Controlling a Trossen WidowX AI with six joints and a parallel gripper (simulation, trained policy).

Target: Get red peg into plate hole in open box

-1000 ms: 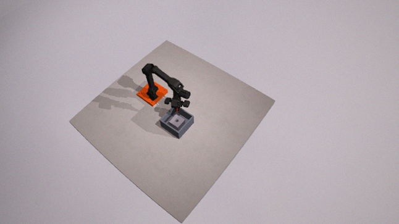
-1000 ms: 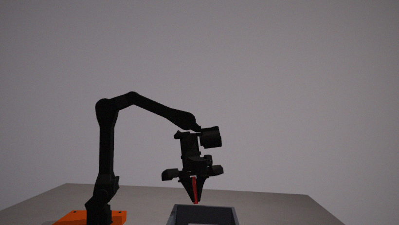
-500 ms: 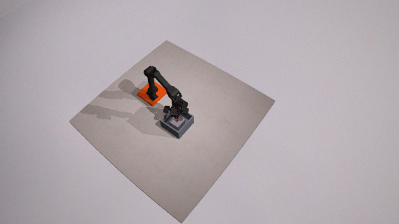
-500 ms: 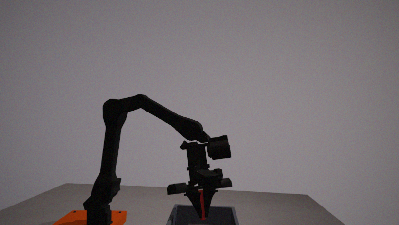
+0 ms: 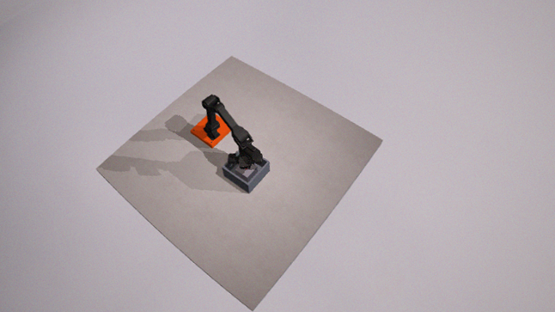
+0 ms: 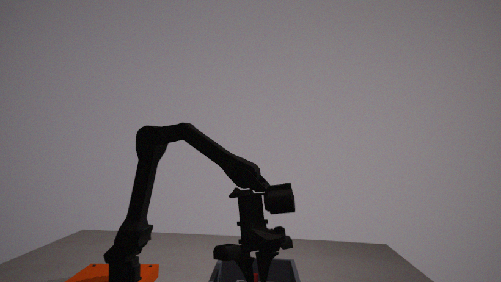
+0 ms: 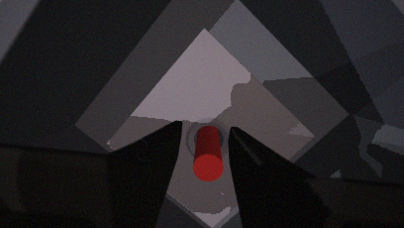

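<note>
My gripper tip is 10 mm past the red peg, 10 mm to the right of it and 10 mm below it. The rest, counted from my gripper tip: grey box: 10 mm behind, 40 mm below; light plate: 10 mm behind, 20 mm below.
</note>
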